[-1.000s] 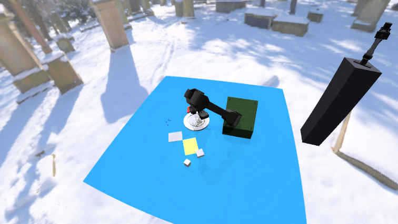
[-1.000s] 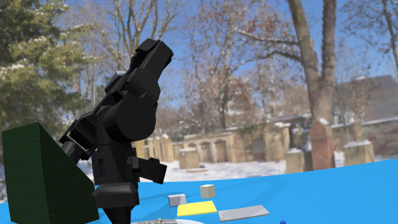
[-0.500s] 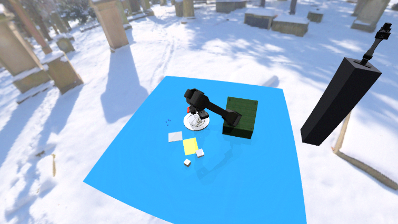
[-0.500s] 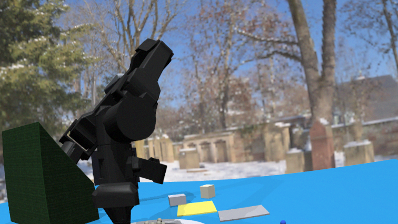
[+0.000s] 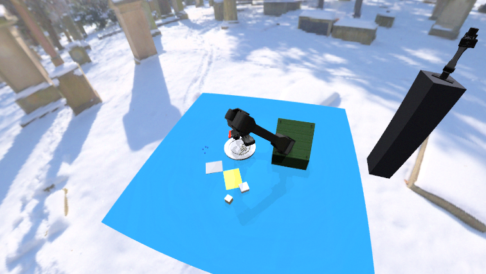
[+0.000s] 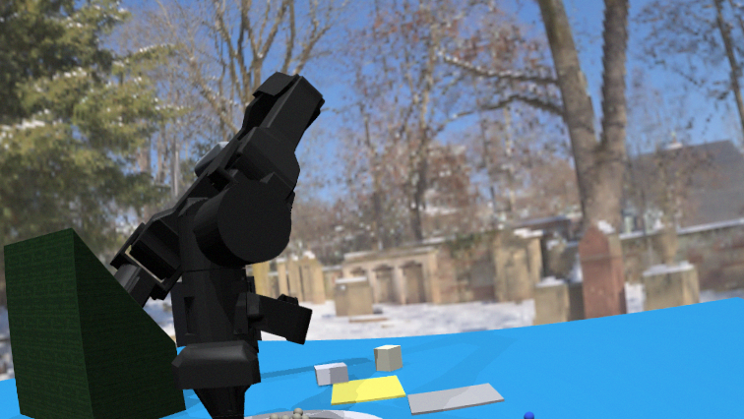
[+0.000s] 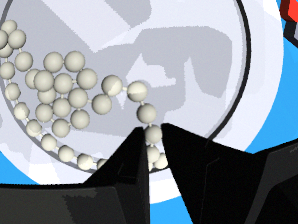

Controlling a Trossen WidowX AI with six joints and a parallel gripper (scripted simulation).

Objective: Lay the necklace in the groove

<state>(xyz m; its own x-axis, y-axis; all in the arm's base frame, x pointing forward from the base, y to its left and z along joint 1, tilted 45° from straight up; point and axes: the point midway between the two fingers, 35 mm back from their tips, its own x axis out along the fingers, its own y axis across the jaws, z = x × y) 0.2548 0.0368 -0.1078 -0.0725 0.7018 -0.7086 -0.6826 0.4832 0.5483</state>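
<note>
Now: the round white bead board 4 cm to the left of my gripper tip, 2 cm ahead of it and 1 cm below it. From my gripper tip the other things lie so: yellow tile: 26 cm to the left, 2 cm behind, 1 cm below; then red object: 13 cm ahead, 7 cm to the right, 1 cm below; then grey tile: 22 cm to the left, 11 cm ahead, 1 cm below.
</note>
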